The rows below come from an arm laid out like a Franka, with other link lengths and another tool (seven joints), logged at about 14 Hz.
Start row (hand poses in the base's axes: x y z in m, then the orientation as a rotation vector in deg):
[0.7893, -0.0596, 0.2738, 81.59, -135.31, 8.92]
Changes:
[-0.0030, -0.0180, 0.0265, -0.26, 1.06, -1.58]
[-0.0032, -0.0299, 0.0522, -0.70, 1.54, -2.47]
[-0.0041, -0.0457, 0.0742, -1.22, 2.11, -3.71]
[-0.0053, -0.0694, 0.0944, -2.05, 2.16, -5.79]
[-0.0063, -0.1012, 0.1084, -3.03, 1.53, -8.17]
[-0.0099, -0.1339, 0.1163, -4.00, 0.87, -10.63]
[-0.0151, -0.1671, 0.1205, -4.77, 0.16, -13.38]
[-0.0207, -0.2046, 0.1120, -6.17, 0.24, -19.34]
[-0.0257, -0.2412, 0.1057, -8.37, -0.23, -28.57]
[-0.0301, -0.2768, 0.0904, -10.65, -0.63, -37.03]
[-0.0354, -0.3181, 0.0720, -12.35, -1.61, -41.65]
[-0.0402, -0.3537, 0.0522, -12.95, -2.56, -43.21]
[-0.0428, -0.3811, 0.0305, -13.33, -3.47, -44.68]
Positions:
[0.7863, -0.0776, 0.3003, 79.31, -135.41, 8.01]
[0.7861, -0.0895, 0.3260, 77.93, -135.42, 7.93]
[0.7852, -0.1053, 0.3480, 76.07, -135.55, 7.77]
[0.7840, -0.1290, 0.3682, 73.17, -136.46, 8.13]
[0.7830, -0.1608, 0.3822, 69.97, -137.99, 9.08]
[0.7794, -0.1935, 0.3901, 66.65, -139.53, 10.01]
[0.7742, -0.2267, 0.3943, 63.03, -141.29, 10.66]
[0.7686, -0.2642, 0.3858, 54.94, -143.62, 10.55]
[0.7636, -0.3008, 0.3795, 42.32, -146.96, 10.82]
[0.7592, -0.3364, 0.3642, 30.50, -149.05, 11.27]
[0.7539, -0.3777, 0.3458, 23.84, -150.23, 12.53]
[0.7491, -0.4133, 0.3260, 21.57, -151.05, 13.43]
[0.7465, -0.4407, 0.3043, 19.48, -151.91, 14.08]

